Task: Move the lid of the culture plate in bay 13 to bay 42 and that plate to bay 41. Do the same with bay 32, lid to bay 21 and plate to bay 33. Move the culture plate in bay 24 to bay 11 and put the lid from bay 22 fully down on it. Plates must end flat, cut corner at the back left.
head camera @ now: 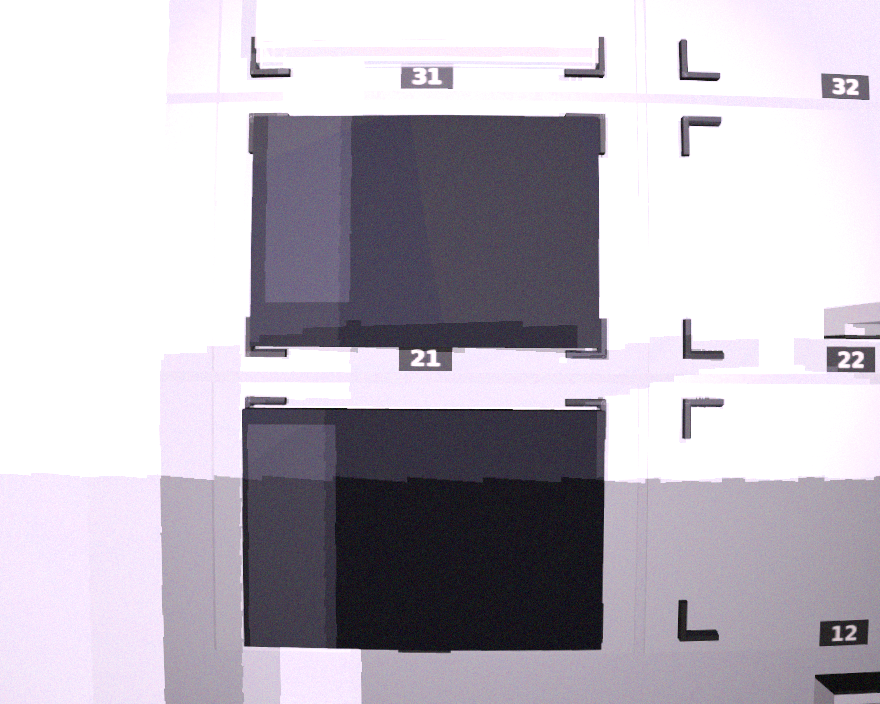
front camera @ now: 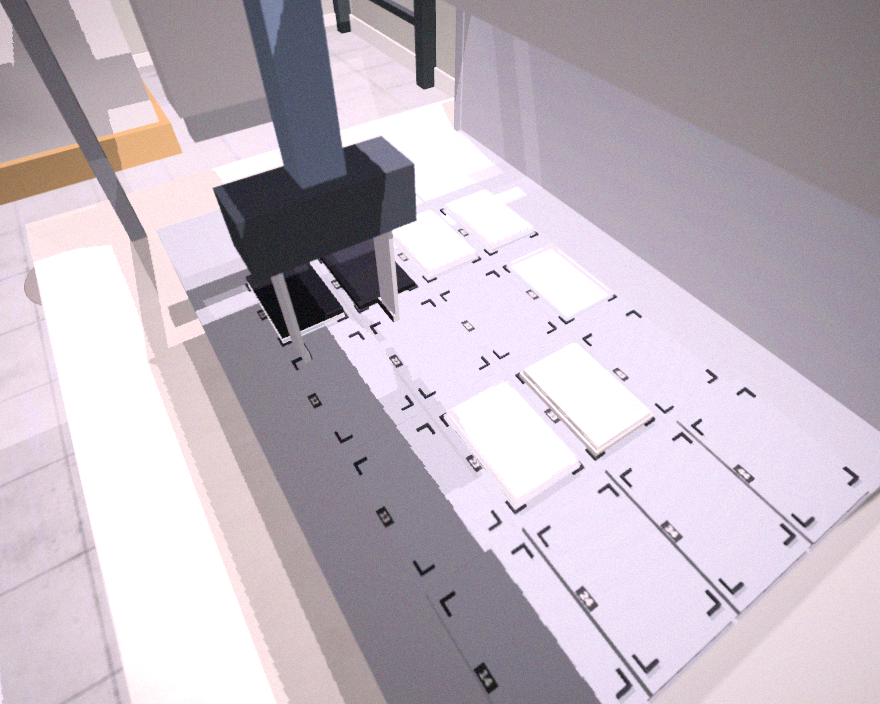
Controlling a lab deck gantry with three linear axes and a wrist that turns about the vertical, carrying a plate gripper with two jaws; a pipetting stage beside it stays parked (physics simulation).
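Places are measured from the robot's base along level axes (x back, y right, z up), in metres.
Pixels of known places: gripper, fingertip midpoint: (head camera: 878, 508) (front camera: 346, 330); robot's base, origin of the base link: (head camera: 257, 629) (front camera: 248, 286).
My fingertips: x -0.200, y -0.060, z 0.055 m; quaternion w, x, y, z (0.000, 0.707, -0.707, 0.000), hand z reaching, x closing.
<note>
For each thing: its top centre in the pictures, then the offset to it from my fingertips. "spot": a spot on its surface instead.
- black lid, middle of its top: (head camera: 422, 532) (front camera: 293, 291) dz -0.039, dx +0.137, dy +0.017 m
- dark lid, middle of its top: (head camera: 424, 229) (front camera: 365, 267) dz -0.048, dx +0.137, dy -0.090 m
- thin pale lid, middle of its top: (front camera: 559, 277) dz -0.048, dx -0.028, dy -0.304 m
- bay 41, surface spot: (front camera: 488, 218) spot: dz -0.041, dx +0.129, dy -0.298 m
- bay 33, surface spot: (front camera: 584, 396) spot: dz -0.041, dx -0.198, dy -0.190 m
- bay 31, surface spot: (front camera: 436, 243) spot: dz -0.041, dx +0.121, dy -0.199 m
- bay 23, surface spot: (front camera: 512, 441) spot: dz -0.041, dx -0.199, dy -0.087 m
A black lid (front camera: 297, 299) (head camera: 469, 557) covers the plate in bay 11; a thin white edge shows below it in the front view, and it looks level. A dark lid (front camera: 377, 275) (head camera: 477, 220) lies flat in bay 21. A thin pale lid (front camera: 561, 282) lies in bay 42. White plates stand in bay 41 (front camera: 488, 218) and bay 33 (front camera: 584, 396). My gripper (front camera: 351, 338) is open and empty, its jaws over the area of bays 12 and 22, beside the two dark lids. In the head view, parts of its jaws show at the right edge. Well details and cut corners are too bright or covered to tell.
Other white plates stand in bay 31 (front camera: 436, 243) and bay 23 (front camera: 512, 441). Black corner brackets mark the bays. A tall clear panel (front camera: 587, 176) rises along the deck's far right side. A grey slanted post (front camera: 80, 124) stands at the left.
</note>
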